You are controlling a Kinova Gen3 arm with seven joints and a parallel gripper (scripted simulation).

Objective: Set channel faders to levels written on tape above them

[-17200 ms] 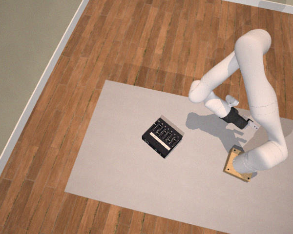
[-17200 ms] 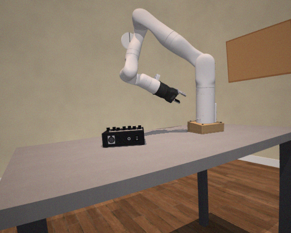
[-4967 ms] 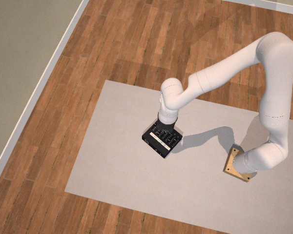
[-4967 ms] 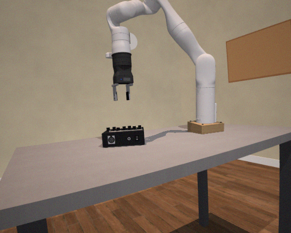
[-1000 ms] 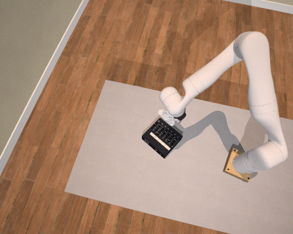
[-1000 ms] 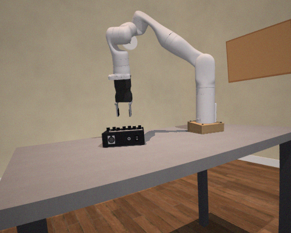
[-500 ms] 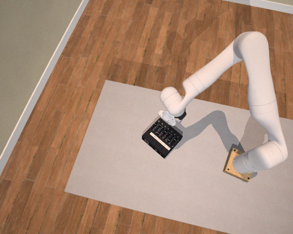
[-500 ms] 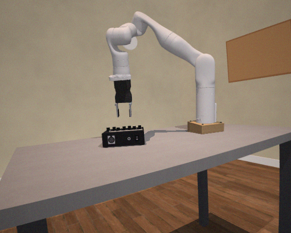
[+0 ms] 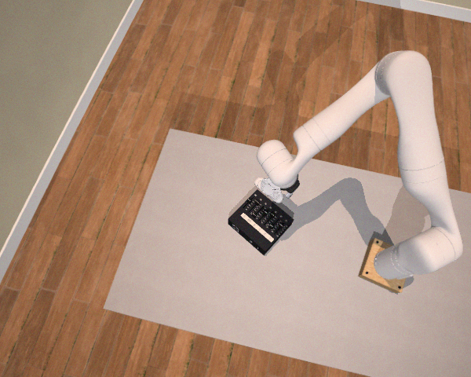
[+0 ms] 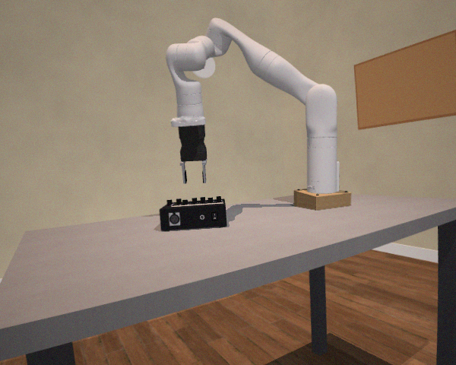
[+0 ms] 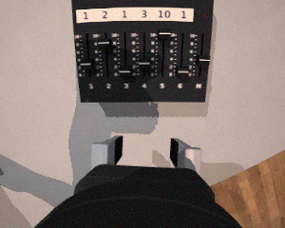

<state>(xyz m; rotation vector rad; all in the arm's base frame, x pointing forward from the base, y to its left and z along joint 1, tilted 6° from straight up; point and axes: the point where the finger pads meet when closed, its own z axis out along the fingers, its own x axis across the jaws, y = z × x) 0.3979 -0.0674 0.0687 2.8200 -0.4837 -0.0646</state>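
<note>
Now: the master fader cap 9 cm ahead of my hand, 6 cm to the left of it and 6 cm below it.
</note>
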